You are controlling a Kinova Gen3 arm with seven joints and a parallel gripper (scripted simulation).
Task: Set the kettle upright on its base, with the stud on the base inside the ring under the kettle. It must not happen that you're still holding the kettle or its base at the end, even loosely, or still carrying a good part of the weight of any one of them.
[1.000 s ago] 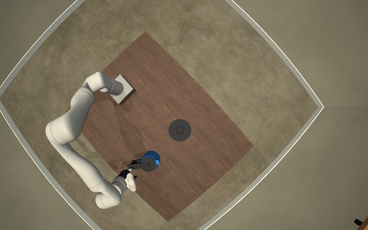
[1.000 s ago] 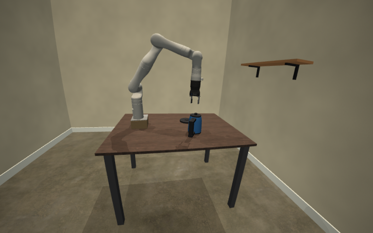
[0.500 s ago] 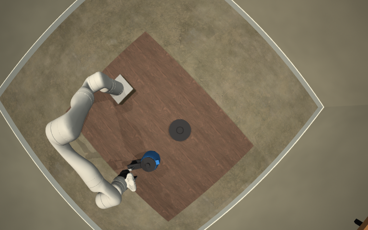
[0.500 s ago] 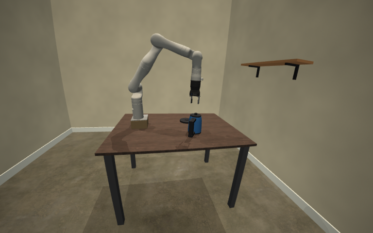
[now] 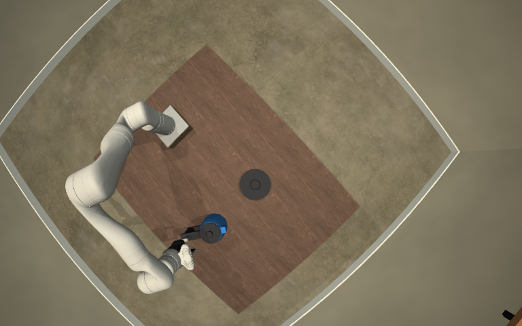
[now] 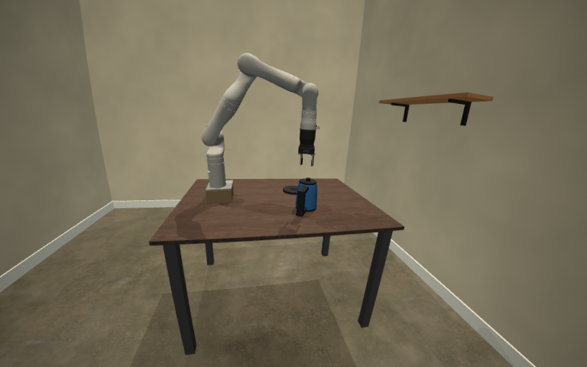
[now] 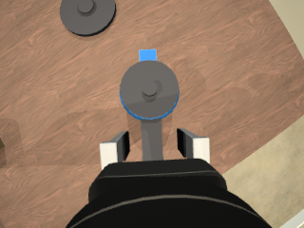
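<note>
The blue kettle lies 190 mm below my hand, 30 mm to the left of it and 20 mm ahead of it. From my hand the other things lie so: round dark base: 340 mm to the left, 270 mm below, 50 mm ahead.
</note>
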